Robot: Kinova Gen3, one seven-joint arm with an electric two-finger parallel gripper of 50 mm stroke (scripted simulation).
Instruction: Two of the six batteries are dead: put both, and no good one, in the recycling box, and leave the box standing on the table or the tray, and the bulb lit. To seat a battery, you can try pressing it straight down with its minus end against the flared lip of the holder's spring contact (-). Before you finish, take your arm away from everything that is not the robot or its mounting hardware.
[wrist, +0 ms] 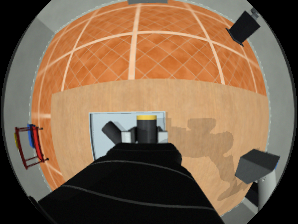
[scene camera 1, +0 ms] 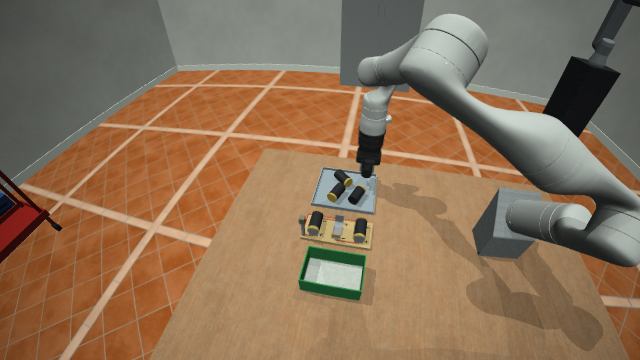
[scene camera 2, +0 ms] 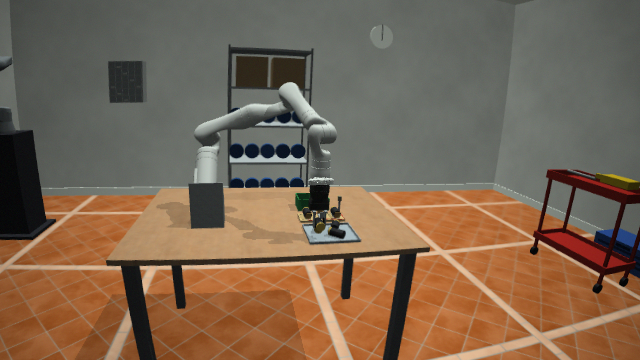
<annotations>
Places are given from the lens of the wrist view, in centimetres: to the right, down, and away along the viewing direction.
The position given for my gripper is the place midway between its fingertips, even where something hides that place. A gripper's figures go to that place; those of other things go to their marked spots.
my gripper [wrist: 147,132]: 0, 4, 18
grey tray [wrist: 100,143]: -13, 9, 23
</annotations>
